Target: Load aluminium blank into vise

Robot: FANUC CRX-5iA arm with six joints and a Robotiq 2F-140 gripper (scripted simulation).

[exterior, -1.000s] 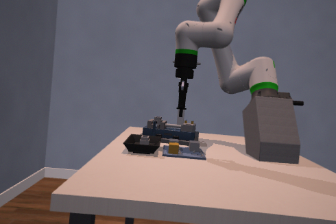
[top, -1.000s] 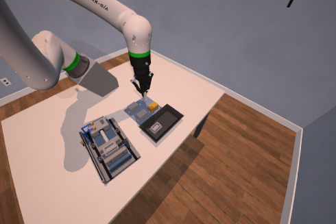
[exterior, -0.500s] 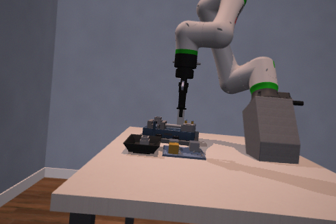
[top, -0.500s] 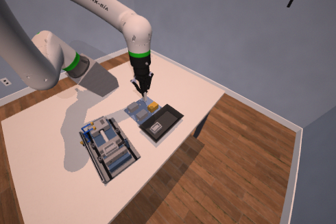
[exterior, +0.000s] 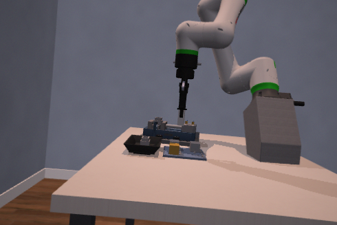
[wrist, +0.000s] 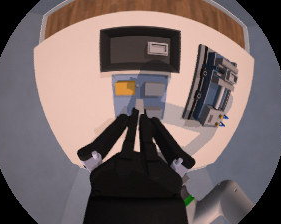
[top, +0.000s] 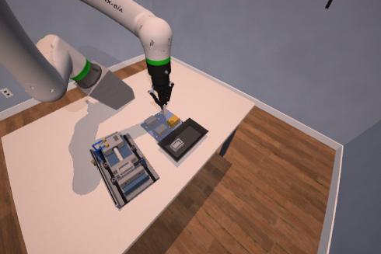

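Now: hand 20 mm short of the vise, 290 mm to the left of it and 110 mm above it. The rest, counted from my hand: brass blank 20 mm ahead, 40 mm to the left, 120 mm below.
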